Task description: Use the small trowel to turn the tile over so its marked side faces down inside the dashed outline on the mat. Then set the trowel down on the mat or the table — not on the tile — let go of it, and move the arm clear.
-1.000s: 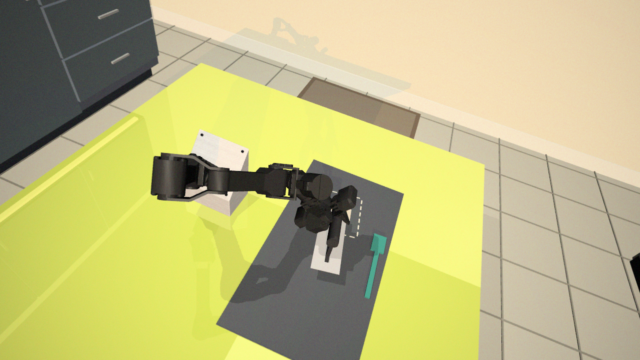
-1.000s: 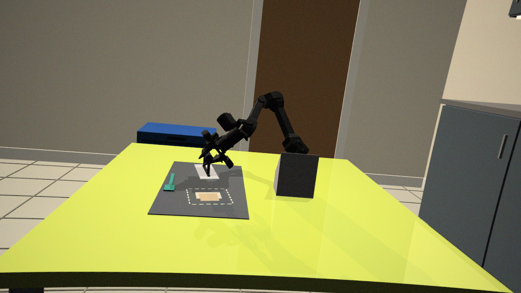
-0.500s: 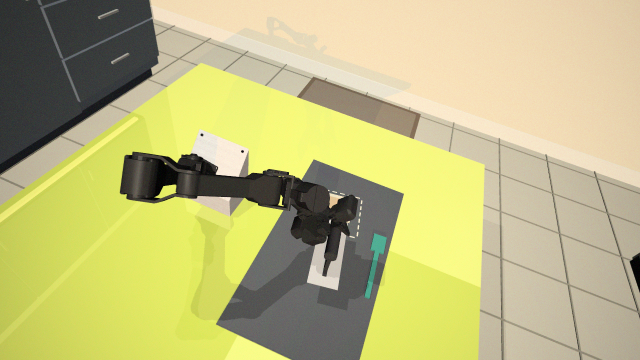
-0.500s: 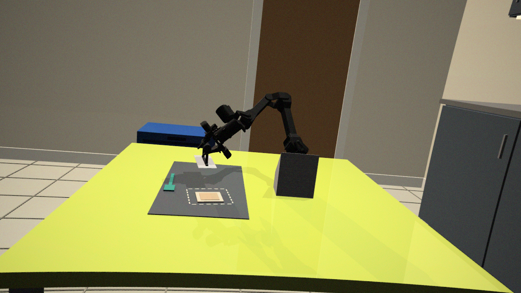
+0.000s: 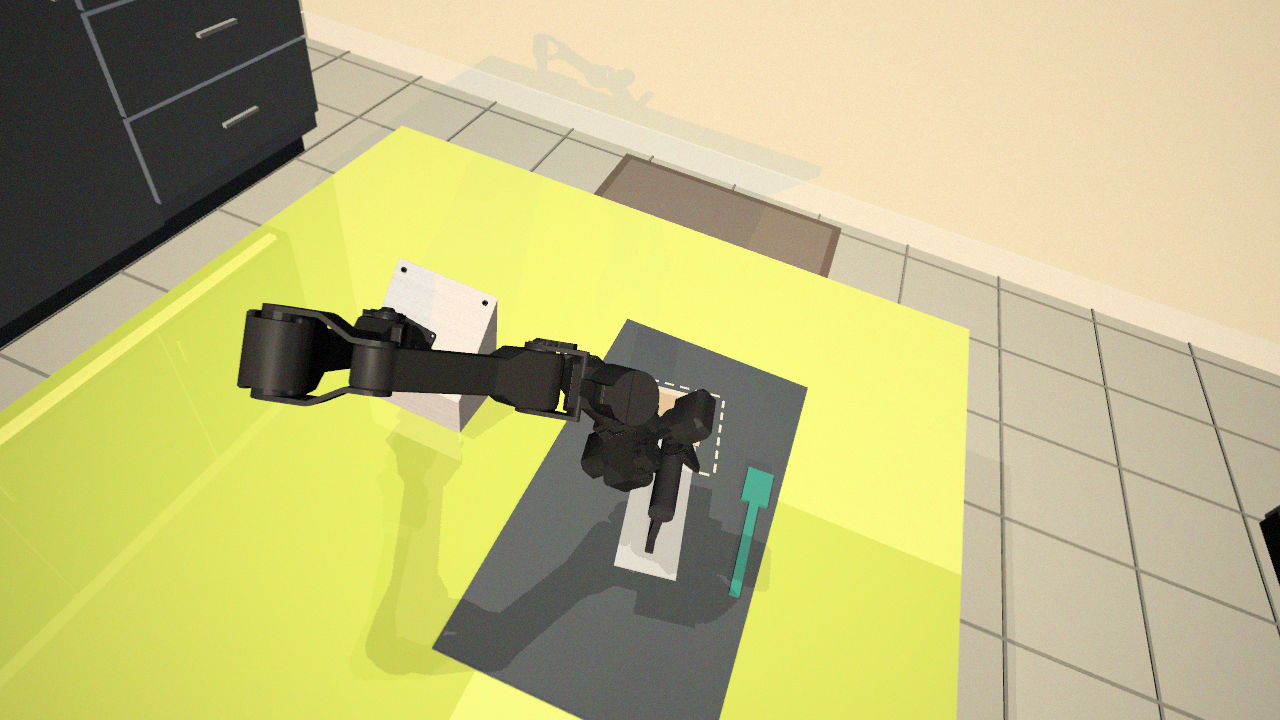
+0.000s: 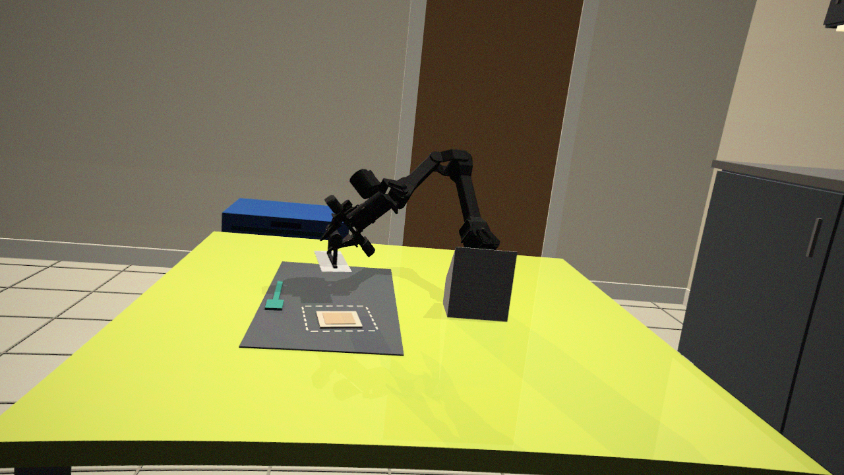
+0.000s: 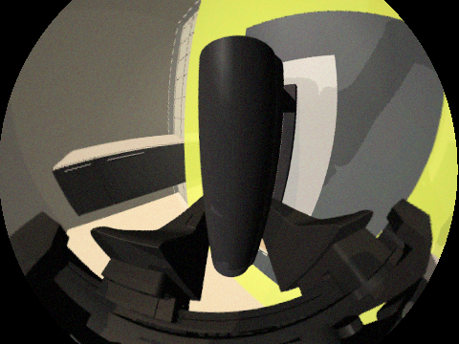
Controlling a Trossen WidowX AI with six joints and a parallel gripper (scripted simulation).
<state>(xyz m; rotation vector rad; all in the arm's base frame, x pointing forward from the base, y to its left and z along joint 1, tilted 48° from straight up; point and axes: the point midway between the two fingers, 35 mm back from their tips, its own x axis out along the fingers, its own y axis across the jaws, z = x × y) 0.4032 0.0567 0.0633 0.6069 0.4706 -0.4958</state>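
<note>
Right now my gripper tip is 40 mm past the dark mat, 40 mm to the right of it and 150 mm above it. From my gripper tip the other things lie so: teal trowel: 100 mm ahead, 80 mm to the left, 130 mm below; tile: 80 mm behind, 190 mm to the left, 130 mm below.
</note>
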